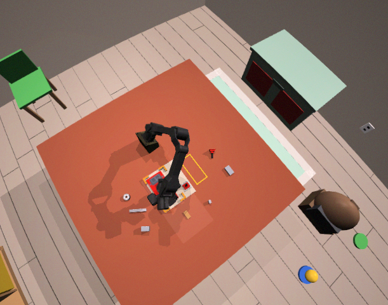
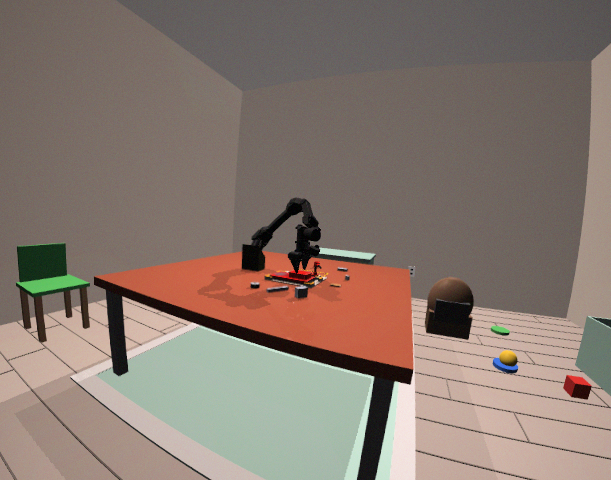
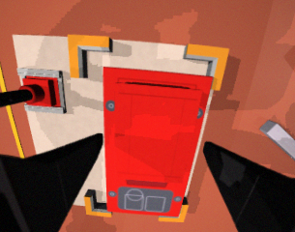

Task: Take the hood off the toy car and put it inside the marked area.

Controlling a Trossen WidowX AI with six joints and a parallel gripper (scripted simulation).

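The red hood lies 1 cm below my gripper tip. Round my gripper tip: white wheel: 20 cm to the right, 12 cm behind, 5 cm below; then beige base plate: 4 cm below, 3 cm to the left, 3 cm behind.
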